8 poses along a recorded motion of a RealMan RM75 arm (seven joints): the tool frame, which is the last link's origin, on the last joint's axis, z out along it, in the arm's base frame.
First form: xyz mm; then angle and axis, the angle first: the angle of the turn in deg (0 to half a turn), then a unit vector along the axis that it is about.
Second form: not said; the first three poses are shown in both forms.
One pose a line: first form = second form
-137 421 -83 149.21 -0.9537 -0.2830 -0.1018 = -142.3 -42.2 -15.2 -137 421 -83
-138 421 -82 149.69 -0.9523 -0.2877 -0.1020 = -142.5 -43.1 -15.3 -138 421 -82
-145 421 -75 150.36 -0.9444 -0.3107 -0.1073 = -142.0 -46.7 -16.1 -145 421 -75
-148 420 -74 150.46 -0.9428 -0.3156 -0.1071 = -141.9 -47.5 -16.1 -148 420 -74
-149 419 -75 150.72 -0.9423 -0.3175 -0.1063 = -142.0 -47.9 -16.0 -149 419 -75
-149 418 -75 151.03 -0.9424 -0.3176 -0.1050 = -142.3 -48.0 -15.9 -149 418 -75
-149 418 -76 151.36 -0.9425 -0.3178 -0.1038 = -142.7 -48.1 -15.7 -149 418 -76
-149 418 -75 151.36 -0.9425 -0.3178 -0.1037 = -142.7 -48.1 -15.7 -149 418 -75
